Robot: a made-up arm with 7 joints.
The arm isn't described. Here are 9 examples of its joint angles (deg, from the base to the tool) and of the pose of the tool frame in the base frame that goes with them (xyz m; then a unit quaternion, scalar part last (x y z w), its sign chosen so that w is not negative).
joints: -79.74 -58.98 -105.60 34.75 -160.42 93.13 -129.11
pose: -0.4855 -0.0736 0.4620 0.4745 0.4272 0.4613 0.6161
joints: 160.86 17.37 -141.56 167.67 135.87 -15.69 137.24
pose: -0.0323 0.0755 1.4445 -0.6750 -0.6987 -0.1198 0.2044
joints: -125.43 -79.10 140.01 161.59 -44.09 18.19 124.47
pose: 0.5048 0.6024 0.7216 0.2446 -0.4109 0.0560 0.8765
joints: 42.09 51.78 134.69 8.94 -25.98 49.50 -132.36
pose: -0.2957 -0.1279 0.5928 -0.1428 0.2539 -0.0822 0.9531
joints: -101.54 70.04 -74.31 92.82 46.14 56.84 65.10
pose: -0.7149 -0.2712 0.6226 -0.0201 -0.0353 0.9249 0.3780
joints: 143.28 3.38 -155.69 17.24 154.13 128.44 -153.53
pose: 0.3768 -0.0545 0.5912 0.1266 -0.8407 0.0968 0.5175
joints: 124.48 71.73 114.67 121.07 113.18 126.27 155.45
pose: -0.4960 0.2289 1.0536 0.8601 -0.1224 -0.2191 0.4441
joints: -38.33 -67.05 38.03 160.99 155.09 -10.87 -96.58
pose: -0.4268 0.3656 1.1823 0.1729 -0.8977 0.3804 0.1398
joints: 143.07 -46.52 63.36 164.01 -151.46 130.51 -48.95
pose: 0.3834 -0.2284 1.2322 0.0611 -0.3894 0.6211 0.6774
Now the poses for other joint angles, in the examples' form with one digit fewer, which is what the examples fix.
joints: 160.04 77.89 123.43 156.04 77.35 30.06 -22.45
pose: -0.809 0.099 0.897 0.198 0.971 0.102 0.083
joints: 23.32 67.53 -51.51 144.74 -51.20 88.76 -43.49
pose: 0.804 -0.082 0.765 -0.718 0.513 0.164 0.440
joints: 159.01 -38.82 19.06 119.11 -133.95 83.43 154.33
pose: 0.011 -0.061 1.429 0.915 0.022 -0.116 0.386
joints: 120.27 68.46 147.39 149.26 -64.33 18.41 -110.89
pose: -0.402 0.476 1.185 -0.541 0.658 -0.523 0.034
